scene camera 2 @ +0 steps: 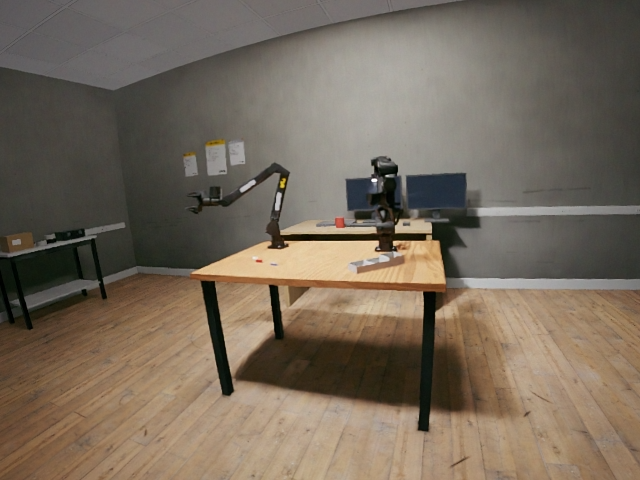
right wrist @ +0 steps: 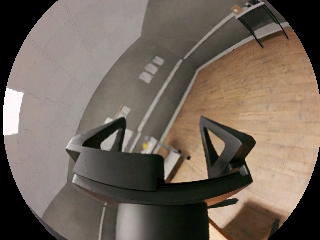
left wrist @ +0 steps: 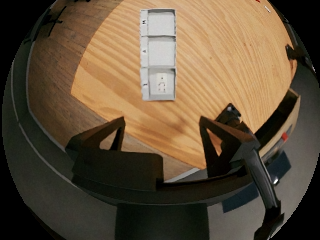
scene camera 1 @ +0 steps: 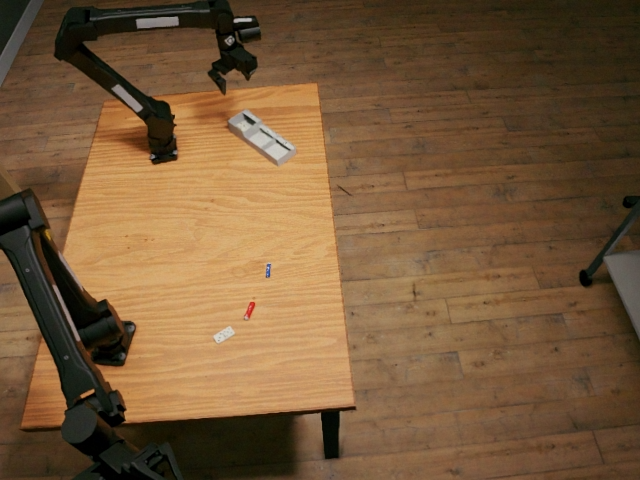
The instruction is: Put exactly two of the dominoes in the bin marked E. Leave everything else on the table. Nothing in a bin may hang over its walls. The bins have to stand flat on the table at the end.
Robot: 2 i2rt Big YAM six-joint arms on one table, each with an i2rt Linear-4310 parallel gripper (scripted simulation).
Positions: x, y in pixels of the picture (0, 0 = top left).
Labels:
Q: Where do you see a grey bin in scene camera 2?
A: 390, 259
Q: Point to a grey bin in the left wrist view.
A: At 157, 52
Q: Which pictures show the grey bin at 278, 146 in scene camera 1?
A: Scene camera 2, the left wrist view and scene camera 1 only.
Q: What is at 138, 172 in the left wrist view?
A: My left gripper.

